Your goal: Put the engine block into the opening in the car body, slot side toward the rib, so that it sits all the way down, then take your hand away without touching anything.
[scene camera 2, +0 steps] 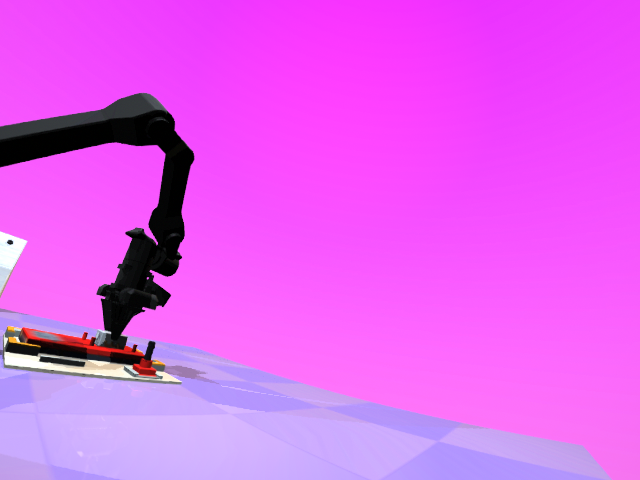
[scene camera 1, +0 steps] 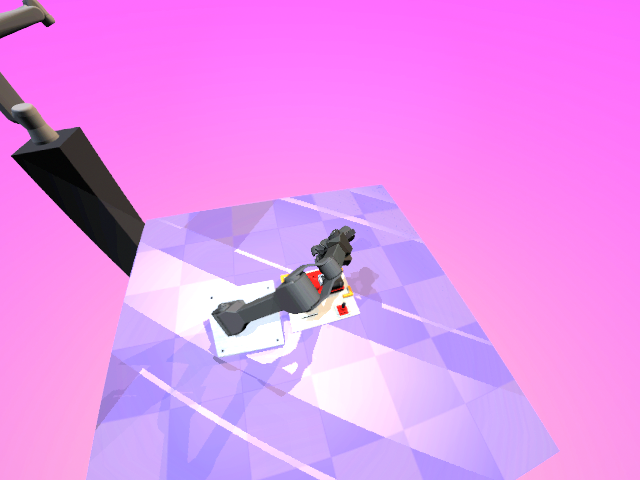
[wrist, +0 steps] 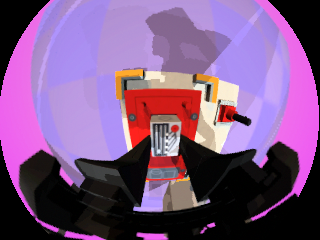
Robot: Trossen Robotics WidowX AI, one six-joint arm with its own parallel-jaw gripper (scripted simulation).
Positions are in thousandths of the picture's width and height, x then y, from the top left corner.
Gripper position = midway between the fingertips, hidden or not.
Observation:
The gripper (scene camera 2: 173,705) carries a grey engine block (wrist: 517,548). Further things: a red car body (wrist: 442,435).
The gripper shows as well in the wrist view (wrist: 514,573).

